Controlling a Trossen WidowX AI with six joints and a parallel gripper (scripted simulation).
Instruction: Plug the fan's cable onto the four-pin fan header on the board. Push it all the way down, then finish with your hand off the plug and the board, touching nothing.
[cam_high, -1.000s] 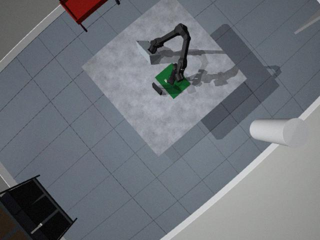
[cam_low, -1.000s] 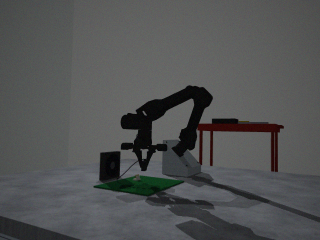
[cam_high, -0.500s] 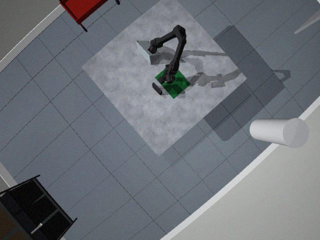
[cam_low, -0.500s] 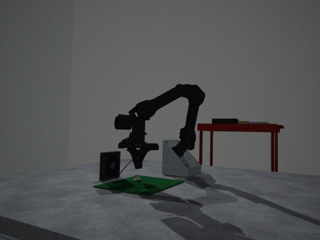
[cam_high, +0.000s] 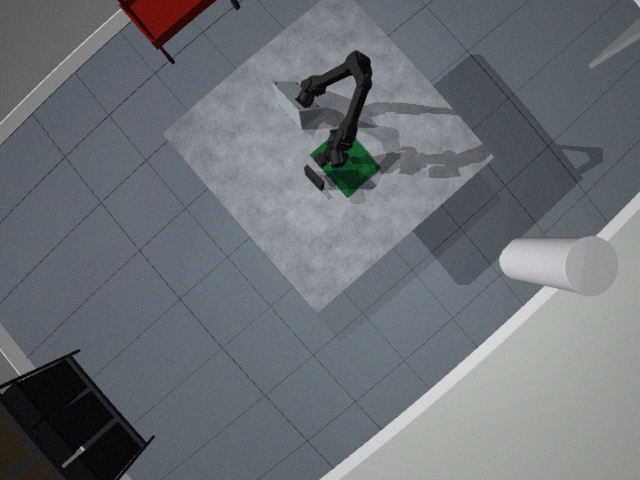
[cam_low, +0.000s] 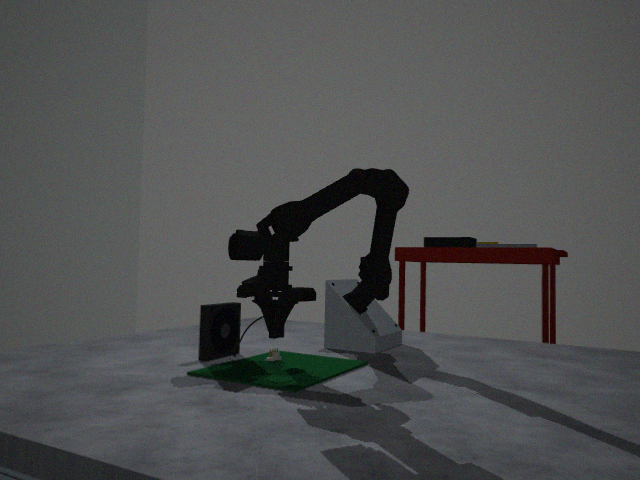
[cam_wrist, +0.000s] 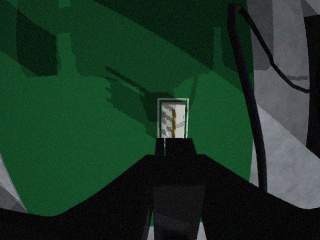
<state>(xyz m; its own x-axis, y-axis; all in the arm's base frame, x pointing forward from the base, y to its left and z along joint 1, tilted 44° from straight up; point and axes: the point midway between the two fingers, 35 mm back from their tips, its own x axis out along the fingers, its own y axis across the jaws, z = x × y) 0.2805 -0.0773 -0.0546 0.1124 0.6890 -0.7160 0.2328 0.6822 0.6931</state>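
My gripper tip is now 6 cm above the four-pin header. Round my gripper tip: black plug (1 cm behind, 1 cm above); black fan (13 cm to the right); green board (5 cm ahead, 5 cm to the left, 8 cm below).
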